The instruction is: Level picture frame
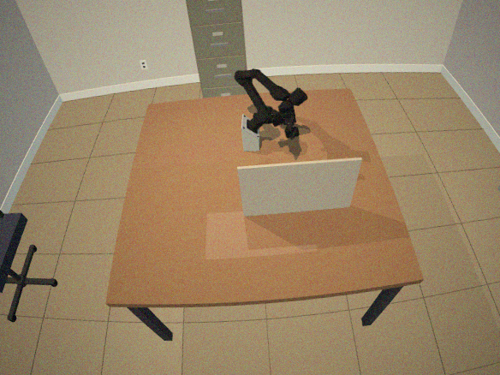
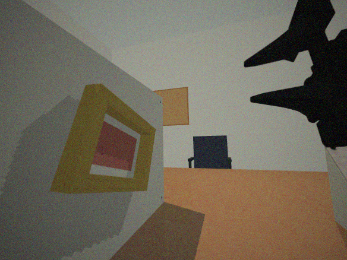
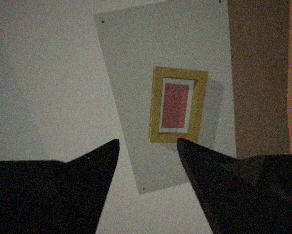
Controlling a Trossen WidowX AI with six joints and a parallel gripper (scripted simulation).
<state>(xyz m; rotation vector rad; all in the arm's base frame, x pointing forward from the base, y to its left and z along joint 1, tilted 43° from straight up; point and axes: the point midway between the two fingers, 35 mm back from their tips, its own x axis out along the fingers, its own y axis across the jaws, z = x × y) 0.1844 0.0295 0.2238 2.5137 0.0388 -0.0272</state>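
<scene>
The picture frame lies 200 mm ahead of my gripper tip, 20 mm to the left of it and 90 mm below it. Round my gripper tip: grey wall panel 210 mm ahead, 20 mm to the left, 100 mm below.
</scene>
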